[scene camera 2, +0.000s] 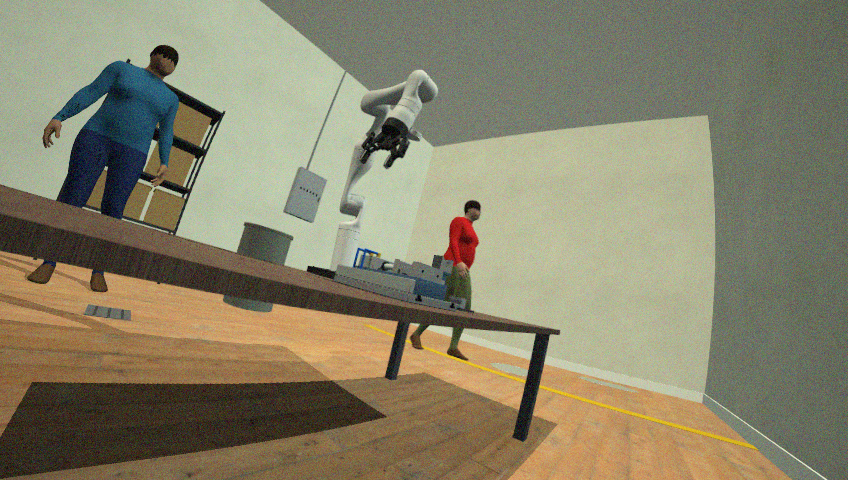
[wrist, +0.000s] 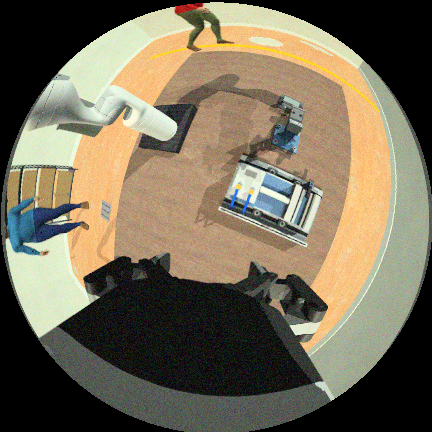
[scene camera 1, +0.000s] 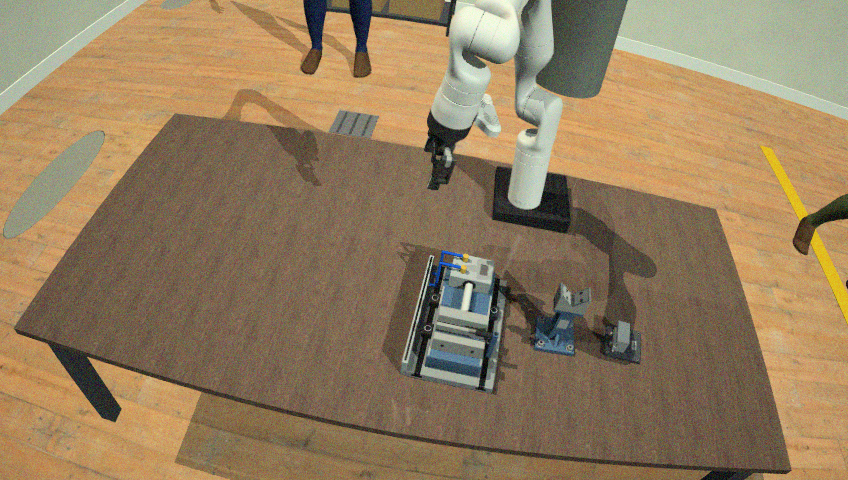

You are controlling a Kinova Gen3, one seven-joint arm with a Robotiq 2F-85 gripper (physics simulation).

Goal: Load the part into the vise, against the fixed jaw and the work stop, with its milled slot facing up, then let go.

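Seen in the pictures: gripper, between the fingertips: (scene camera 2: 373, 164) (wrist: 208, 266) (scene camera 1: 430, 169); arm's base, origin of its link: (wrist: 166, 129) (scene camera 1: 524, 198).
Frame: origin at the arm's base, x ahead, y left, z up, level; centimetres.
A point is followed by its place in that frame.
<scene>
My gripper (scene camera 1: 437, 178) {x 39.3, y -17.8, z 31.0 cm} (scene camera 2: 376, 159) {x 39.3, y -17.8, z 31.0 cm} (wrist: 208, 266) {x 39.3, y -17.8, z 31.0 cm} is open and empty, high above the table's back half, away from the vise. The vise (scene camera 1: 455, 358) {x 57.9, y -2.8, z 2.7 cm} (scene camera 2: 429, 287) {x 59.0, y -4.3, z 1.1 cm} (wrist: 272, 185) {x 42.9, y -2.7, z 2.7 cm} stands on a slotted plate; its fixed jaw (scene camera 1: 457, 344) {x 56.8, y -3.3, z 6.0 cm} is at the front, and no part shows between the jaws. A thin post, seemingly the work stop (scene camera 1: 495, 337) {x 52.5, y 3.3, z 6.2 cm} (wrist: 310, 186) {x 52.0, y 2.4, z 6.4 cm}, is at the jaws' right side in scene camera 1. A small light grey block (scene camera 1: 623, 336) {x 37.6, y 31.7, z 1.2 cm} (wrist: 292, 102) {x 36.9, y 31.2, z 1.1 cm}, seemingly the part, sits on a dark fixture right of the vise. Its slot is too small to make out.
A blue stand (scene camera 1: 556, 343) {x 43.1, y 17.0, z -1.5 cm} (wrist: 286, 141) {x 40.8, y 13.9, z -0.8 cm} with a tilted grey V-shaped top (scene camera 1: 572, 299) {x 39.7, y 16.4, z 9.9 cm} stands between the vise and dark fixture. Blue hoses (scene camera 1: 451, 264) {x 38.9, y -10.3, z 7.8 cm} (wrist: 245, 202) {x 38.7, y -10.7, z 7.7 cm} rise at the vise's back. The arm's black base (scene camera 1: 531, 217) {x 6.8, y 3.3, z 0.0 cm} (wrist: 172, 145) {x 6.6, y -4.9, z -0.2 cm} is behind. Two people stand beyond the table.
</scene>
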